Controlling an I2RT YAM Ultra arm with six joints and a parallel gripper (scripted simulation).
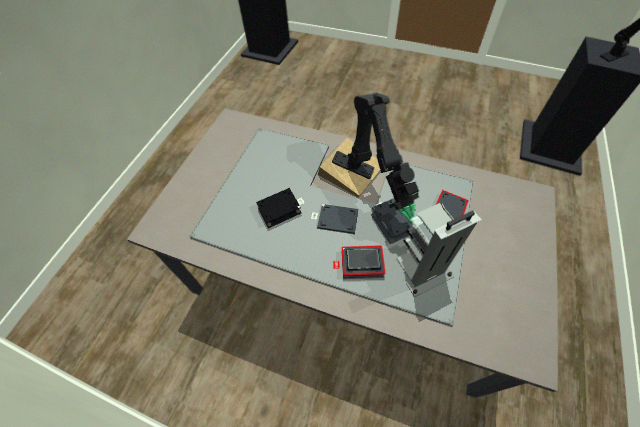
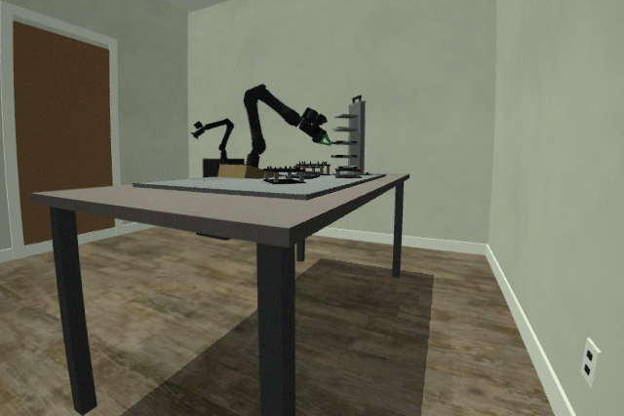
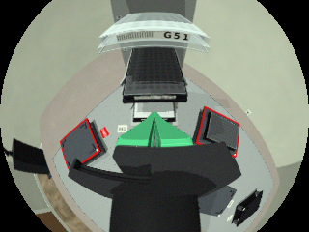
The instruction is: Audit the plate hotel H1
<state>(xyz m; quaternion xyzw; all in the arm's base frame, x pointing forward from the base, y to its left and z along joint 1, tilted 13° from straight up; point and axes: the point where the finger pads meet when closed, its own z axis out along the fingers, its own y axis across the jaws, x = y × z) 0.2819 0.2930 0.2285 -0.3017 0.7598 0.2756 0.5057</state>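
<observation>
Right now the pale plate labelled G51 is 60 mm ahead of my hand, 70 mm to the left of it and 90 mm above it.
</observation>
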